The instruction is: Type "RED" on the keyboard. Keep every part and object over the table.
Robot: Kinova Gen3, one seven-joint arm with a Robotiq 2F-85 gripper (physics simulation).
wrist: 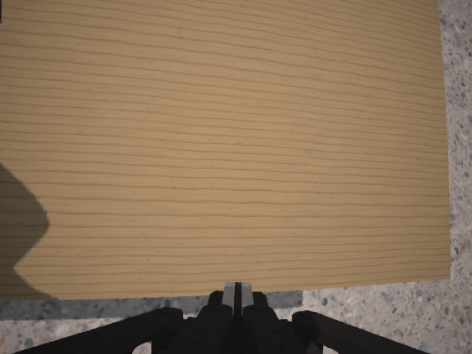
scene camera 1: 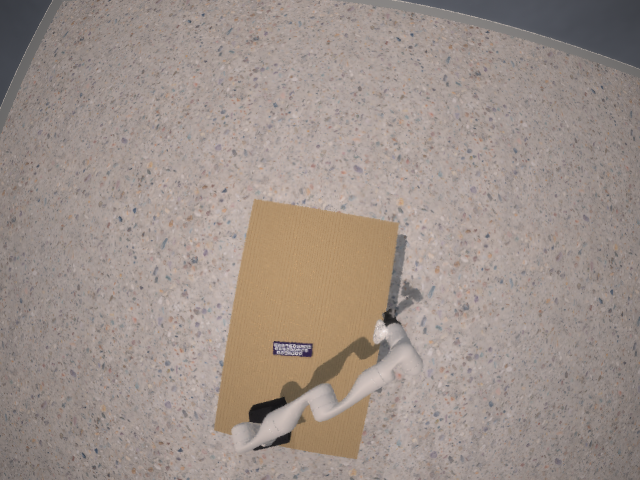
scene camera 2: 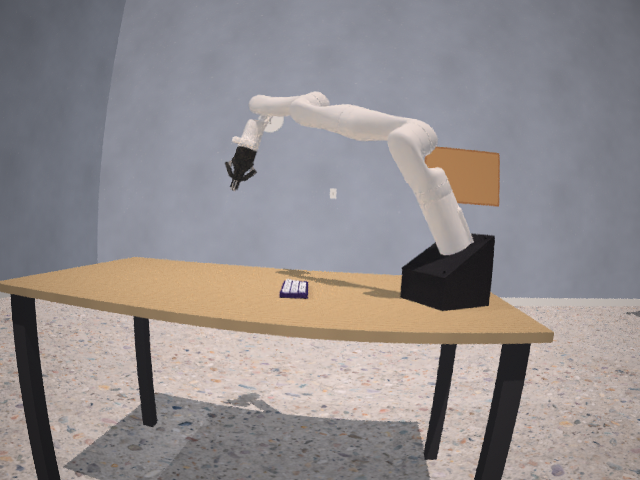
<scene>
I see my gripper (scene camera 2: pixel 233 190).
My gripper also shows in the wrist view (wrist: pixel 237 300).
</scene>
